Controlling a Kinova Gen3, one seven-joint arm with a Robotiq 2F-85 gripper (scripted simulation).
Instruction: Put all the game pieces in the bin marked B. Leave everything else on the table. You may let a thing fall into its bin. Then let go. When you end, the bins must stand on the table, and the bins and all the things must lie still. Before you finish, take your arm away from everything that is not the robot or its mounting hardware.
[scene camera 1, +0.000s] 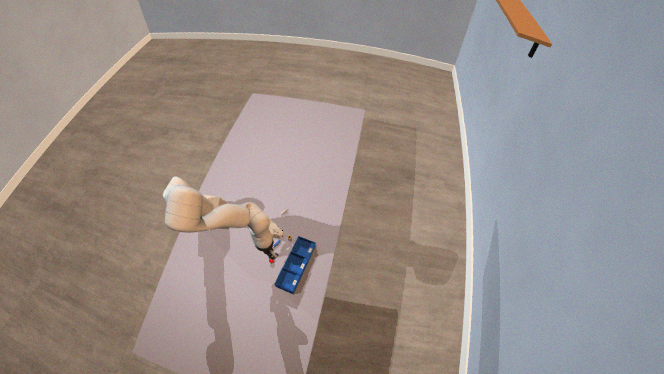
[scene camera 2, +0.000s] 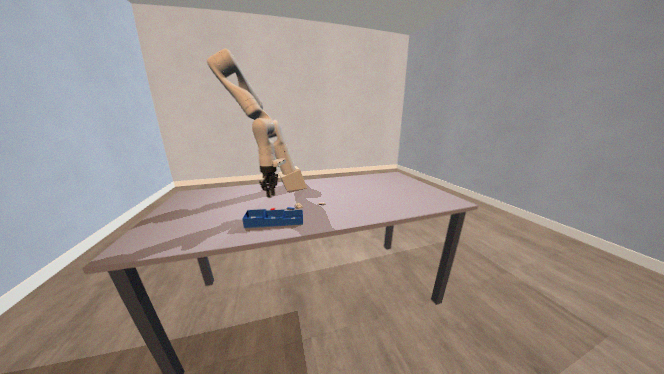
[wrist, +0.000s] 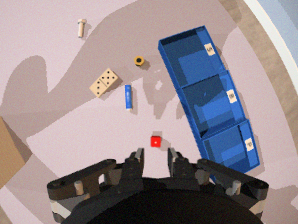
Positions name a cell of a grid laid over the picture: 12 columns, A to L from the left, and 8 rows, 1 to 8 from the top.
Labels:
A blue bin shows in scene camera 1 (F6), in scene camera 2 (E5) and in the wrist view (H3).

